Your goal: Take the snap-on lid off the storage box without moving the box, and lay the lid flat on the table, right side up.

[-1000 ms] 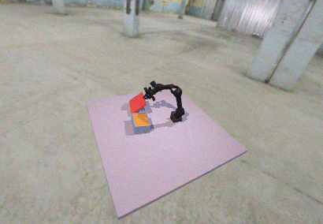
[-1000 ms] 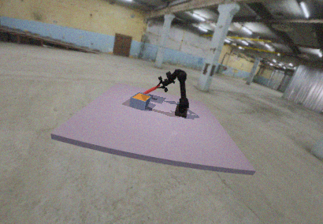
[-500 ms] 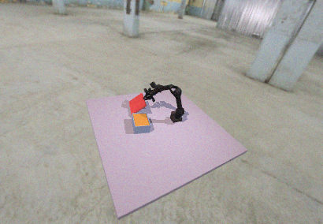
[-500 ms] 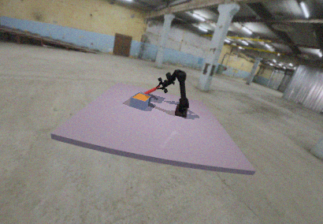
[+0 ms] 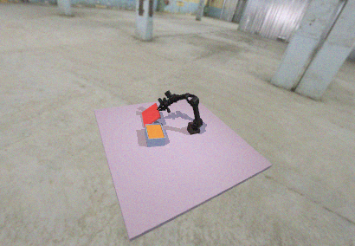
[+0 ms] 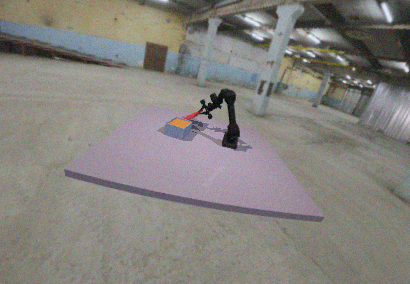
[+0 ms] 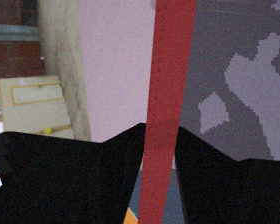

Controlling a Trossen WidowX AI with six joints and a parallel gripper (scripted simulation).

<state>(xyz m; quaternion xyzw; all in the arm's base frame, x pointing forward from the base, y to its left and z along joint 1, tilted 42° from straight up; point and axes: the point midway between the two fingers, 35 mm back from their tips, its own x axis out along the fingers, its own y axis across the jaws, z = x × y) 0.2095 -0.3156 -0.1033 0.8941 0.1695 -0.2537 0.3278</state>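
My gripper tip is now 60 mm short of the lid, 50 mm above it and 30 mm to the left of it. From my gripper tip the other things lie so: blue-grey storage box 230 mm to the left, 160 mm ahead, 80 mm below.
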